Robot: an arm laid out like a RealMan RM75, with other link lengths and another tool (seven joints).
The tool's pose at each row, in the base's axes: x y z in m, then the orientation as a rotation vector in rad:
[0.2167 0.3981 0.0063 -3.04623 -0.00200 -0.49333]
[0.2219 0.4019 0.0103 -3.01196 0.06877 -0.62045]
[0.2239 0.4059 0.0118 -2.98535 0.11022 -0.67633]
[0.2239 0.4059 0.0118 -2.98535 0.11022 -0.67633]
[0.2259 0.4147 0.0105 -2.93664 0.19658 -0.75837]
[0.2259 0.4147 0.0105 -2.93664 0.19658 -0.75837]
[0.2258 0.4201 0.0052 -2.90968 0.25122 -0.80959]
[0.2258 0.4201 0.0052 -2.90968 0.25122 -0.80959]
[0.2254 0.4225 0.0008 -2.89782 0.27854 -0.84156]
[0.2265 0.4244 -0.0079 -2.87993 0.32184 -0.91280]
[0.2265 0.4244 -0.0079 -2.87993 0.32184 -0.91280]
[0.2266 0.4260 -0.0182 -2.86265 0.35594 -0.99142]
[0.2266 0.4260 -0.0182 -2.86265 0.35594 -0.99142]
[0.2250 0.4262 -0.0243 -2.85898 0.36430 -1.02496]
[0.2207 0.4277 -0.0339 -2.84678 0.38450 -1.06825]
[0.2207 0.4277 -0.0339 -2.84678 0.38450 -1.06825]
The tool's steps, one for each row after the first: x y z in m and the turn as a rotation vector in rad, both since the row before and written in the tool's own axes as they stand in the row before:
[0.0062 -0.0040 -0.0019 0.00286 0.08639 0.04465]
[0.0022 -0.0042 -0.0004 0.00837 0.03979 0.02822]
[0.0000 0.0000 0.0000 0.00000 0.00000 0.00000]
[0.0005 -0.0087 0.0026 0.01312 0.06099 0.05941]
[0.0000 0.0000 0.0000 0.00000 0.00000 0.00000]
[-0.0034 -0.0046 0.0049 0.00224 0.03829 0.03627]
[0.0000 0.0000 0.0000 0.00000 0.00000 0.00000]
[-0.0030 -0.0016 0.0037 -0.00238 0.02326 0.01681]
[-0.0040 -0.0006 0.0080 -0.01017 0.05026 0.02356]
[0.0000 0.0000 0.0000 0.00000 0.00000 0.00000]
[-0.0060 0.0001 0.0085 -0.01174 0.05454 0.01617]
[0.0000 0.0000 0.0000 0.00000 0.00000 0.00000]
[-0.0049 0.0011 0.0038 -0.00696 0.02255 0.00168]
[-0.0095 0.0009 0.0047 -0.00609 0.03025 0.01016]
[0.0000 0.0000 0.0000 0.00000 0.00000 0.00000]

